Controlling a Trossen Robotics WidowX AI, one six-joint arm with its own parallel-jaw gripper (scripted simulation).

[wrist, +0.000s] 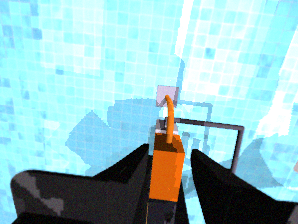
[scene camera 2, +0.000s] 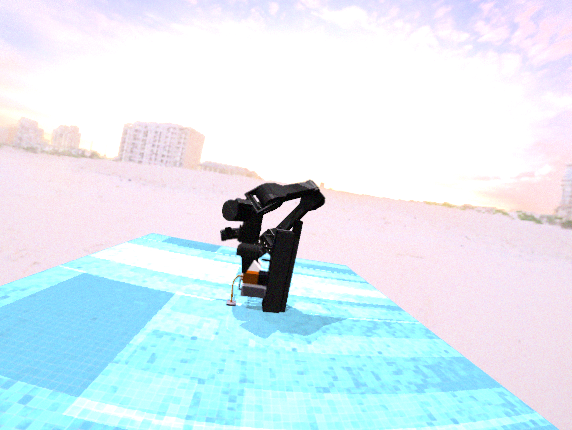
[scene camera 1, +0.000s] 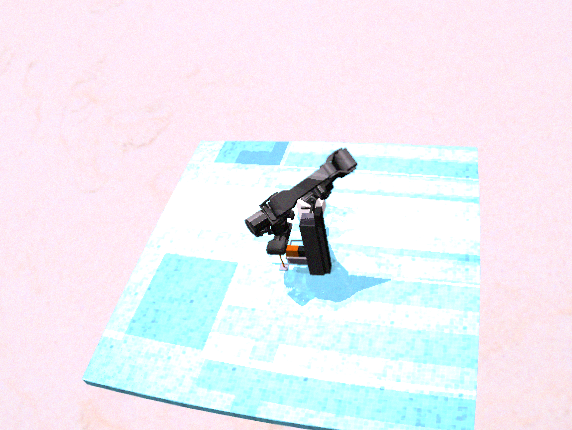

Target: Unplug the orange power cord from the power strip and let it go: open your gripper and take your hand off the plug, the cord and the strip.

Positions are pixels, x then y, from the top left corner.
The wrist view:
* my gripper: 169, 151
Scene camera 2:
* my gripper: 243, 271
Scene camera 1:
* my gripper: 285, 247
